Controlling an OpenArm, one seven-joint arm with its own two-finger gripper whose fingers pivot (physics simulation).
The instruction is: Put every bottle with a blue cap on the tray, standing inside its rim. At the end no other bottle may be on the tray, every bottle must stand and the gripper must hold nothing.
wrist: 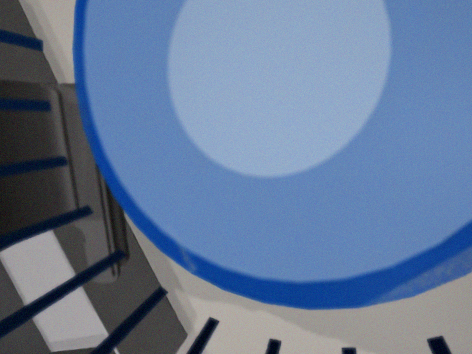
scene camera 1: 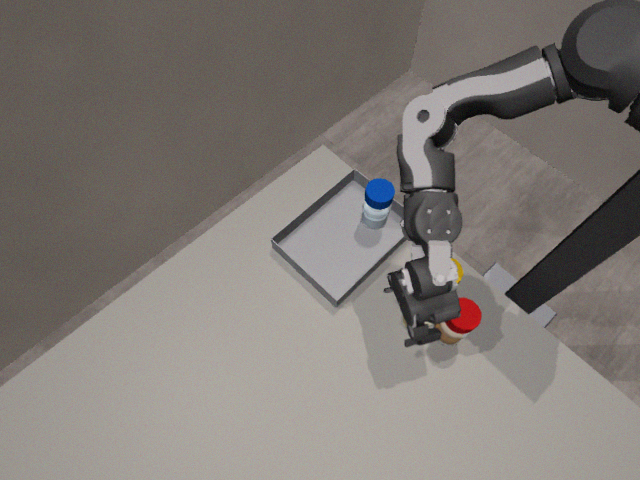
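One bottle with a blue cap stands inside the tray near its right side. Another blue cap fills much of the wrist view, very close to the camera. In the scene view that second bottle is almost wholly hidden below my gripper; a pale sliver of it shows. My gripper is partly open, lowered over this bottle outside the tray, with its fingers apart. In the wrist view one dark finger shows at the left, beside the cap; the other is hidden.
A bottle with a red cap stands right beside the gripper. A yellow cap shows partly behind the wrist, its bottle hidden. The tray's near corner is to the upper left of the gripper. The table edge runs behind the bottles.
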